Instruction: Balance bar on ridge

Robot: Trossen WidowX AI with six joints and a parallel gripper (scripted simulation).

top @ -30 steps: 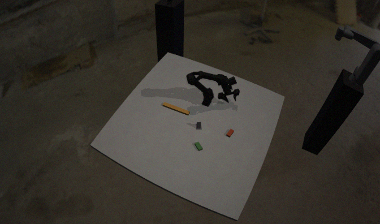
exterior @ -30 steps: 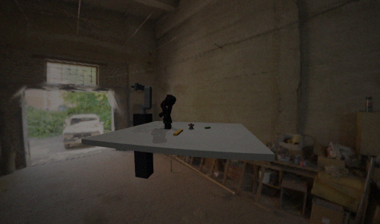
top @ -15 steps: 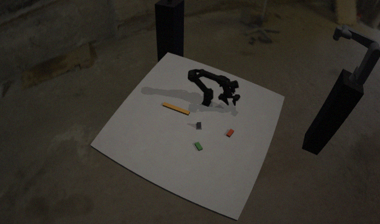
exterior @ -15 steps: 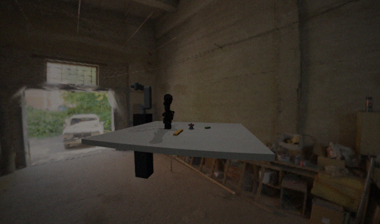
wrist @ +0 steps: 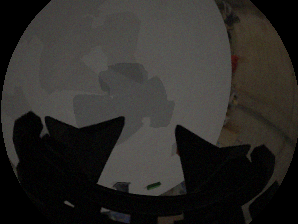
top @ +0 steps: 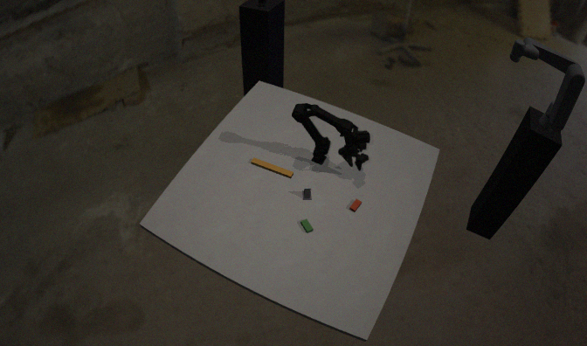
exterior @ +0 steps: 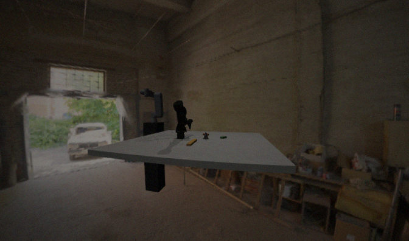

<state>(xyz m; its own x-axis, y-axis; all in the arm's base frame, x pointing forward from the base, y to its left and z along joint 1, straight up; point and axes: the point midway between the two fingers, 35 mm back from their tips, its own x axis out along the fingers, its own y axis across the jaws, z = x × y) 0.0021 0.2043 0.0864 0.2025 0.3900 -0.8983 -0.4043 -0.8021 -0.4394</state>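
The bar is 170 mm ahead of my gripper tip, 410 mm to the right of it and 50 mm below it. The rest, counted from my gripper tip: green block 410 mm ahead, 90 mm to the right, 50 mm below; orange-red block 190 mm ahead, 80 mm to the left, 50 mm below.
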